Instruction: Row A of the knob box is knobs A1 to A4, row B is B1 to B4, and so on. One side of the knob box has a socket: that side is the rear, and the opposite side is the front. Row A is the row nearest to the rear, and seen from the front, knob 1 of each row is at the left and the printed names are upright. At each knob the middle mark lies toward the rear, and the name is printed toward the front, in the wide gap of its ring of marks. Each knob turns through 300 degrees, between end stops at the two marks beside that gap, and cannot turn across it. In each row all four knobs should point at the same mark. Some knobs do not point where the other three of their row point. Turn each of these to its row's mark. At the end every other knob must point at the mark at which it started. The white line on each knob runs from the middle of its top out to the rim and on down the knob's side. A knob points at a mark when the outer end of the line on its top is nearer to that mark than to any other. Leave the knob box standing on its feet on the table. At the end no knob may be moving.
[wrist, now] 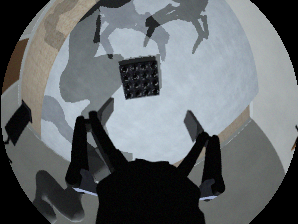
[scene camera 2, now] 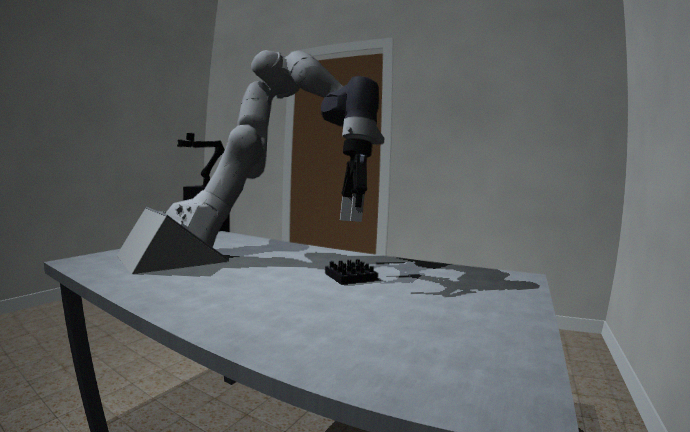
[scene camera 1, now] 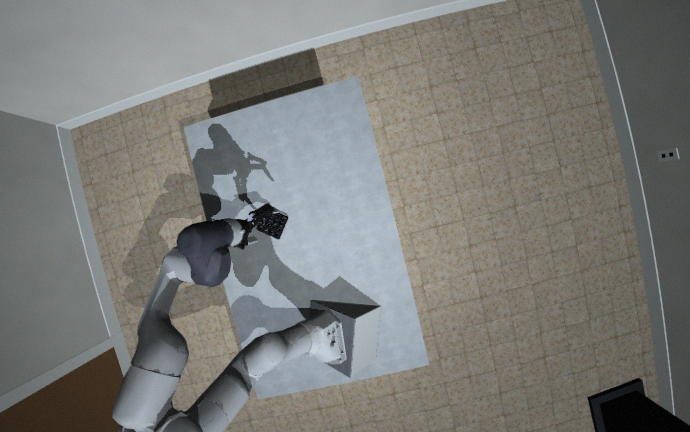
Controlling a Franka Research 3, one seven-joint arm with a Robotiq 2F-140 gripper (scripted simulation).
Path:
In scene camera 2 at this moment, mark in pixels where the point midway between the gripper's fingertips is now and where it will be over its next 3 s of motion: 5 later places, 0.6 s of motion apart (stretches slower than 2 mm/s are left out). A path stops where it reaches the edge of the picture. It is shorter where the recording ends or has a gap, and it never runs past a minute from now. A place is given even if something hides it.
My gripper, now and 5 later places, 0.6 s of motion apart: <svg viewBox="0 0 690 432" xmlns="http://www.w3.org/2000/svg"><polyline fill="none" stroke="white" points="349,221 348,223 345,227 343,229 341,231 340,233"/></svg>

